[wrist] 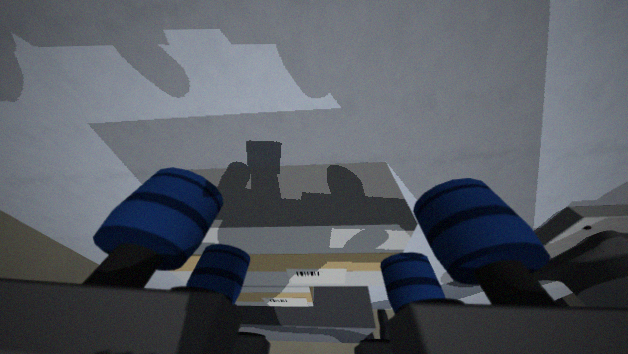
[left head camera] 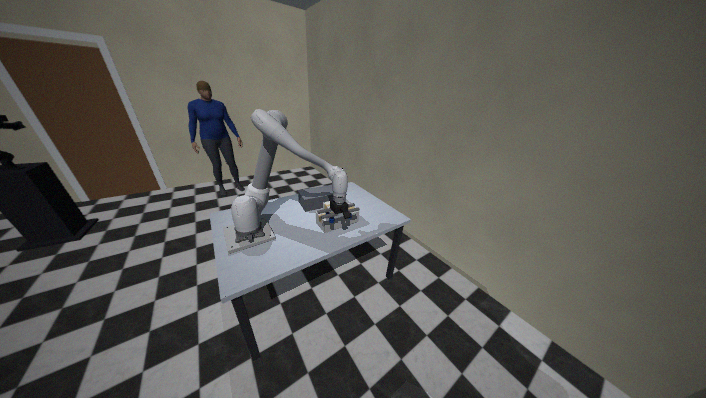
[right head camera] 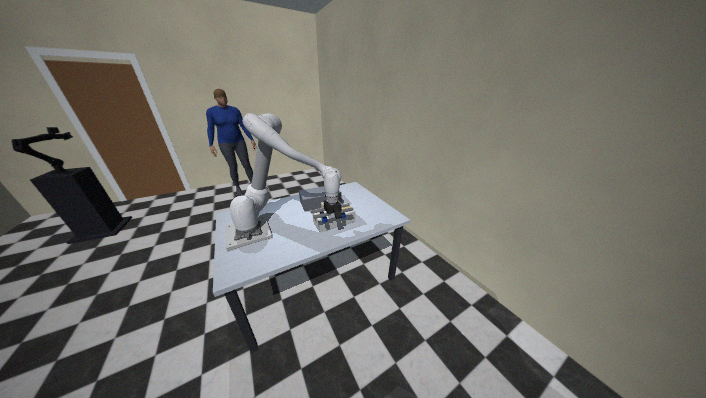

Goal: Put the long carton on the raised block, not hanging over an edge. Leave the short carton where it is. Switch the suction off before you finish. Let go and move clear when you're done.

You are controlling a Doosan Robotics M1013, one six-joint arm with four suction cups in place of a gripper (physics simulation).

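Frame: origin at the arm's base, x ahead, y left, z up, level; metres.
Seen in the pictures: hand, tool point: (wrist: 316,235) (left head camera: 338,217) (right head camera: 332,216); arm's base, link origin: (wrist: 598,256) (left head camera: 249,232) (right head camera: 248,230).
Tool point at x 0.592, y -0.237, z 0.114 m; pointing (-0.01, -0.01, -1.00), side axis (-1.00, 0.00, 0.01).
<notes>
Offsets run from my tool point to a thing's top centre. Level surfaces: height alone.
The long carton {0.053 m ahead, 0.124 m left, 0.036 m down} (left head camera: 326,227) (right head camera: 326,226) (wrist: 285,262), pale with a tan band and a barcode label, lies on the table. My gripper (left head camera: 341,219) (right head camera: 334,218) (wrist: 320,222) is low over it, its blue suction cups near the top face; no seal shows, and it looks open. The dark grey raised block {0.041 m ahead, 0.486 m left, 0.020 m down} (left head camera: 308,201) (right head camera: 308,201) (wrist: 345,306) is behind the long carton. The short carton {0.078 m ahead, 0.259 m left, 0.036 m down} (wrist: 287,301) shows between the cups in the wrist view, at the block's left part; whether it stands on or before the block is unclear. In both head views the gripper partly hides the cartons.
The table {0.140 m down} (left head camera: 280,265) (right head camera: 280,260) carries the robot's base plate (left head camera: 267,241) (right head camera: 264,239) at its left. A person in blue (left head camera: 212,120) (right head camera: 227,122) stands behind the table. A black pedestal (left head camera: 35,205) (right head camera: 77,205) stands farther left, near a door.
</notes>
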